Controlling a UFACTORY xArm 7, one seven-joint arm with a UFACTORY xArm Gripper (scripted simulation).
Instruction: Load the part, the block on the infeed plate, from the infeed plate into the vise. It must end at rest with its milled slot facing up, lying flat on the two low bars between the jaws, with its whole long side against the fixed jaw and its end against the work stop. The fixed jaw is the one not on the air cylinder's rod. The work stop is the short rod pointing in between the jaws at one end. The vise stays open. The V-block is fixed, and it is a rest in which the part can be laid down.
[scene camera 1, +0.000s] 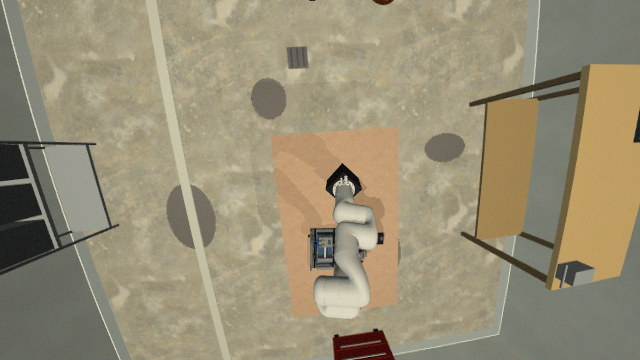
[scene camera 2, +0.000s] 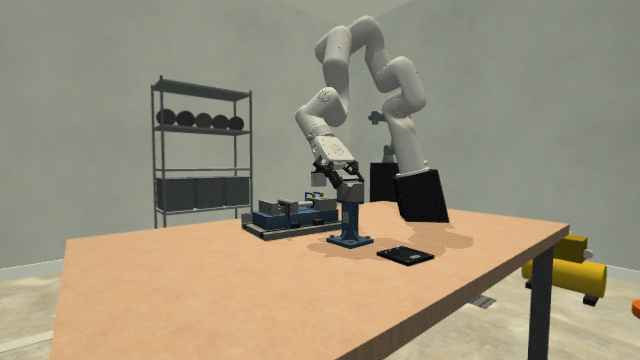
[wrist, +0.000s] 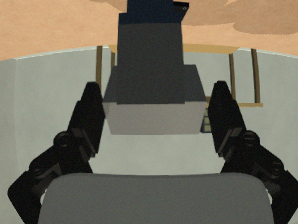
I see my gripper (scene camera 2: 350, 185).
My gripper shows as well in the wrist view (wrist: 156, 95).
